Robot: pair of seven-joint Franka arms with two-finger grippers.
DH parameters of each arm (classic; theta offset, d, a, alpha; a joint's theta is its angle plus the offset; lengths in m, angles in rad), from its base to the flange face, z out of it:
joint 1: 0 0.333 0 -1.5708
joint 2: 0 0 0 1.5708
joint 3: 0 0.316 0.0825 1.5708
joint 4: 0 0 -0.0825 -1.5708
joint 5: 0 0.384 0 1.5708
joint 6: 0 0 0.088 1.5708
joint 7: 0 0.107 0 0
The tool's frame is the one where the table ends.
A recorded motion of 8 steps. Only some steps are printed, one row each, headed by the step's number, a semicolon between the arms.
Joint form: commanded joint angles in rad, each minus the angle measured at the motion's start. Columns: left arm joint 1, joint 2, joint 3, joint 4, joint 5, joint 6, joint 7; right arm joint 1, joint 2, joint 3, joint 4, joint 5, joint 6, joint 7.
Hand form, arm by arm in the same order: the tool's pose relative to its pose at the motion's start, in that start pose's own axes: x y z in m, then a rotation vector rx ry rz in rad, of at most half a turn. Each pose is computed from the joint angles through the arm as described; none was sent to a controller.
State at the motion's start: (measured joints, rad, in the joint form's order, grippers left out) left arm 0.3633 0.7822 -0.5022 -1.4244 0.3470 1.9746 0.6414; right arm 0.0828 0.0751 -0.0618 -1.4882 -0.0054 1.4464 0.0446
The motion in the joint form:
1: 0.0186 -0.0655 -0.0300 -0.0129 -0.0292 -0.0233 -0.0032; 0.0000 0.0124 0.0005 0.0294 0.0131 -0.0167 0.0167
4: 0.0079 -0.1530 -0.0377 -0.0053 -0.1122 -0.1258 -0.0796; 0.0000 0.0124 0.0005 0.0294 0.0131 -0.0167 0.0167
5: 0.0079 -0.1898 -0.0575 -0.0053 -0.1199 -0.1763 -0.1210; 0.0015 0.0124 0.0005 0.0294 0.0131 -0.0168 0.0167
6: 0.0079 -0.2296 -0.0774 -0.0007 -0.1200 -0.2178 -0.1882; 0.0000 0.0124 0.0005 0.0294 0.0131 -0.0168 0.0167
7: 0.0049 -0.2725 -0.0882 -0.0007 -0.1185 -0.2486 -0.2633; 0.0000 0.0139 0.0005 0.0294 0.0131 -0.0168 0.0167
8: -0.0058 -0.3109 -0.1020 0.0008 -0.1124 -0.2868 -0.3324; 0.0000 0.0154 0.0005 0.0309 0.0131 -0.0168 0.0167
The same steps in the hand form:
1: -0.0007 0.0104 -0.0404 0.0100 0.0306 -0.0055; 0.0016 -0.0021 -0.0055 0.0122 -0.0003 0.0145
4: -0.0010 0.0348 -0.0917 -0.0301 0.0335 -0.0924; 0.0016 -0.0021 -0.0055 0.0122 -0.0003 0.0145
5: 0.0005 0.0507 -0.1129 -0.0349 0.0182 -0.1173; 0.0016 -0.0030 -0.0055 0.0120 -0.0004 0.0130
6: 0.0016 0.0660 -0.1383 -0.0220 0.0102 -0.1675; 0.0016 -0.0021 -0.0054 0.0122 -0.0004 0.0145
7: 0.0008 0.0803 -0.1623 0.0008 0.0049 -0.2301; 0.0021 -0.0022 -0.0047 0.0120 -0.0019 0.0145
8: 0.0035 0.0997 -0.1833 0.0224 -0.0086 -0.2765; 0.0026 -0.0022 -0.0045 0.0119 -0.0019 0.0145

